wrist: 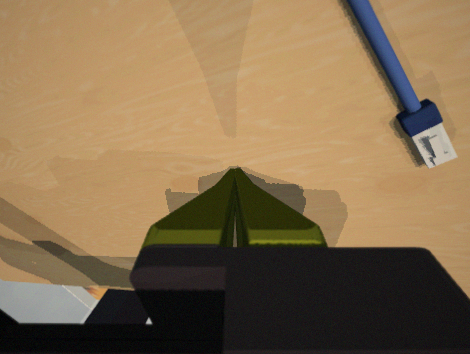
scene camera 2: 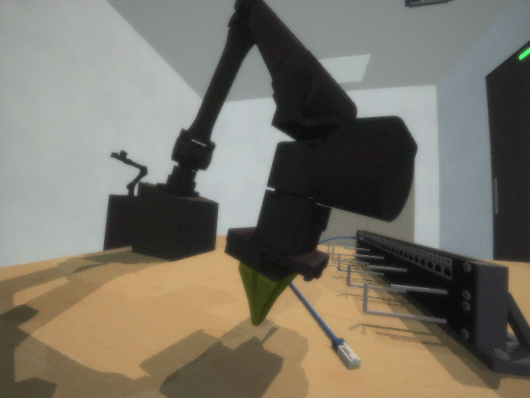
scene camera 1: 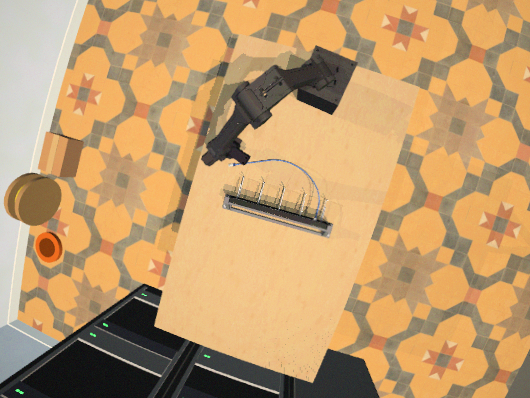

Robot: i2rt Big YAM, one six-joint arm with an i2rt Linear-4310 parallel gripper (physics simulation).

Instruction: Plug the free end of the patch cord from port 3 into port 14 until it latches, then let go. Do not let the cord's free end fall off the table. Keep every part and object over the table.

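Frame: origin at the arm's base, x ahead, y left, z up, level; metres.
Seen in the pictures: gripper, between the fingertips: [wrist: 235,177] [scene camera 2: 257,323]; arm's base, origin of its link: [scene camera 2: 178,192] [scene camera 1: 323,74].
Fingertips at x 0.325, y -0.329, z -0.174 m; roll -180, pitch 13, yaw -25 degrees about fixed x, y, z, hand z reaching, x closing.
Observation:
Offsets run from my fingertips to a thing's top centre. "*": to the spot under its first point. Level surfaces: height alone.
My gripper [scene camera 2: 257,322] [wrist: 235,177] is shut and empty, its green fingertips together a little above the table. The cord's free plug {* dz -0.008, dx +0.094, dy -0.013 m} [scene camera 1: 231,164] [scene camera 2: 348,354] [wrist: 434,145], clear with a dark blue boot, lies on the table, apart from the fingers; in the wrist view it is to their right and slightly farther up. The blue cord [scene camera 1: 300,169] [scene camera 2: 312,312] [wrist: 384,52] curves across the table to the patch panel {dz +0.086, dx +0.245, dy +0.253 m} [scene camera 1: 278,210] [scene camera 2: 430,285], entering near its right end in scene camera 1. The port numbers are too small to read.
Several thin metal cable guides [scene camera 1: 261,191] [scene camera 2: 365,298] stick out from the panel's port side, near the plug. The table {dz -0.015 m} [scene camera 1: 240,280] has its left edge close to the gripper in scene camera 1. The arm's dark base [scene camera 1: 327,82] [scene camera 2: 175,225] stands at the table's back. Server racks [scene camera 1: 115,345] stand beyond the opposite end.

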